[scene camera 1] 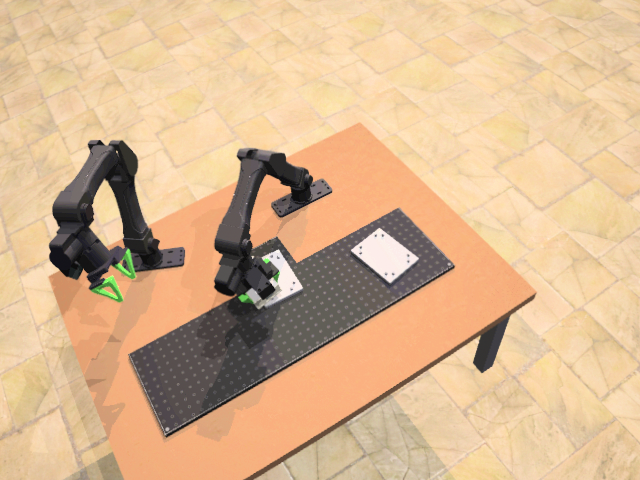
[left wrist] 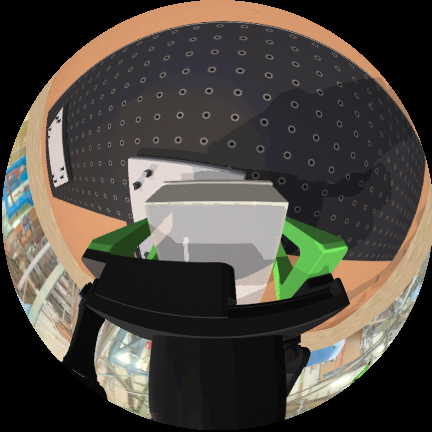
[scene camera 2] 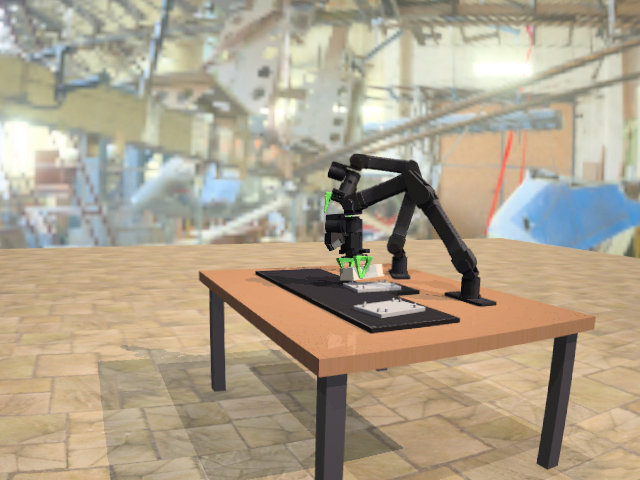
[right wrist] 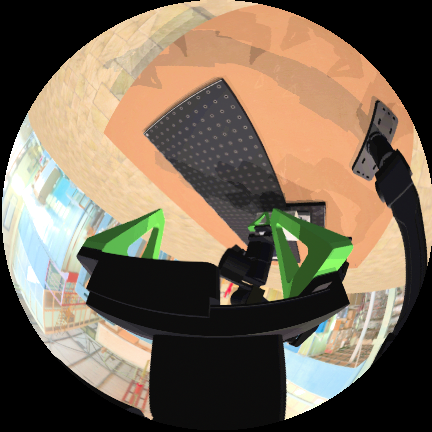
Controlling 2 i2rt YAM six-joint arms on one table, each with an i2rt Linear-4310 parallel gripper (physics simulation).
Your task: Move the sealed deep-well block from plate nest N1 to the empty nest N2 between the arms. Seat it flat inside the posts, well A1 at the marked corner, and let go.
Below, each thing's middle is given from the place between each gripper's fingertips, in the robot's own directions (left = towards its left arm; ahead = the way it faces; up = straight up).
Labels:
Right now the white nest plate (scene camera 1: 287, 280) is 50 mm behind my left hand, 40 mm to the left of it and 20 mm below it.
Right now the white nest plate is 37 cm to the left of my right hand and 21 cm below it.

